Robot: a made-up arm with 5 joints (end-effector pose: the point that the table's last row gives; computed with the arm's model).
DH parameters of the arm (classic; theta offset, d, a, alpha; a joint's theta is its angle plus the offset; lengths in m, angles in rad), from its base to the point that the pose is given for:
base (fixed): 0.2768 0 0.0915 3.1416
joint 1: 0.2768 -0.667 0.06 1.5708
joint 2: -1.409 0 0.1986 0
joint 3: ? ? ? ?
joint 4: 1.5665 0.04 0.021 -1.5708
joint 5: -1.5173 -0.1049 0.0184 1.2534
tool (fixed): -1.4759 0.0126 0 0
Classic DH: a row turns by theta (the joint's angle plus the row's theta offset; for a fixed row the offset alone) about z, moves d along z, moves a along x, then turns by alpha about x.
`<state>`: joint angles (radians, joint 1 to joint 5).
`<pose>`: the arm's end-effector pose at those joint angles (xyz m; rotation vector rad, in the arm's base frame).
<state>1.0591 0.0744 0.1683 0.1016 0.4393</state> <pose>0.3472 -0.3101 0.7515 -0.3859 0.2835 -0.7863</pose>
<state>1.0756 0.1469 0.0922 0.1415 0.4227</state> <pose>0.3474 -0.3251 0.7456 -0.3478 0.3069 -0.8008</pose>
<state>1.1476 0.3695 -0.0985 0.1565 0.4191</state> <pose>0.3362 -0.3754 0.7165 -0.3044 0.3549 -0.8622</pose>
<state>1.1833 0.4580 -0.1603 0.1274 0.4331</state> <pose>0.3267 -0.3961 0.7010 -0.3112 0.3672 -0.8916</pose>
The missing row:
joint 3: 1.4133 0 0.231 0
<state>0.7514 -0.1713 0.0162 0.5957 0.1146</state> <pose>0.4013 -0.1854 0.8461 -0.0933 0.1788 -0.5921</pose>
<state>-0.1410 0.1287 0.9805 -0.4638 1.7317</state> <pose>0.3531 0.1109 0.5561 -1.6236 0.2028 1.0104</pose>
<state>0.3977 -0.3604 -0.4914 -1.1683 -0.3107</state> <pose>0.2329 0.0235 1.1279 -0.3559 -2.2932 0.0932</pose>
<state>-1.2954 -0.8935 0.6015 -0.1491 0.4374</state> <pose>0.0960 0.2807 0.9061 0.0061 -0.9647 1.2592</pose>
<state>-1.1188 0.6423 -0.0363 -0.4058 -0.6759</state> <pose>0.2594 0.4878 0.6518 0.6065 0.2049 1.0150</pose>
